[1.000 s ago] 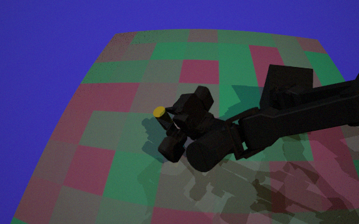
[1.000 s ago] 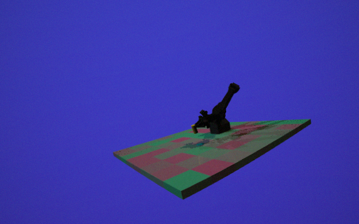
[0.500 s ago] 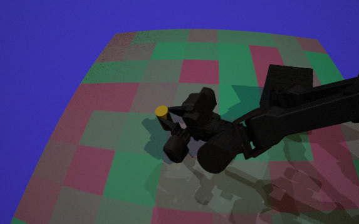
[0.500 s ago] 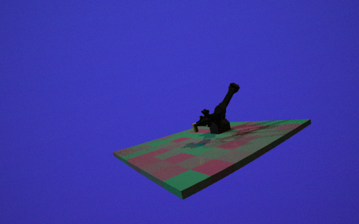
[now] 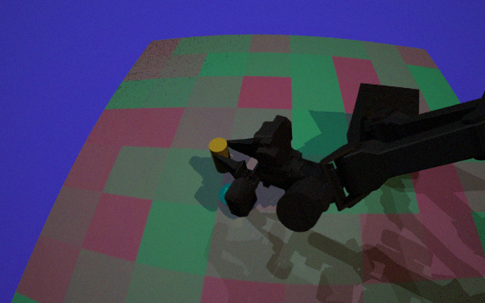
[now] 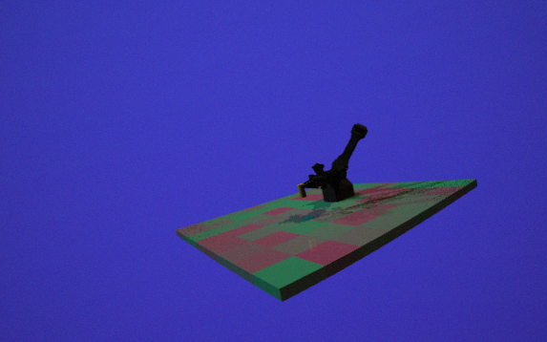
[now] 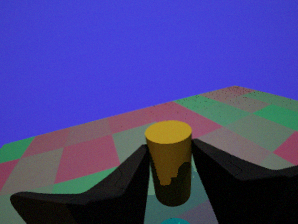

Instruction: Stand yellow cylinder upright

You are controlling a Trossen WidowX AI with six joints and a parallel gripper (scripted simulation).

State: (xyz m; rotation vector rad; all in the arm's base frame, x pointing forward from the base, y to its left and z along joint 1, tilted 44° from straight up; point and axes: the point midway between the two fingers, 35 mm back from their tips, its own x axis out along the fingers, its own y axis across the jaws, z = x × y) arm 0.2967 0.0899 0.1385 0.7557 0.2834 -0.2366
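Now: the cyan circle 16 cm below my gripper tip. The rest, counted from my gripper tip: yellow tall cylinder: 2 cm below.
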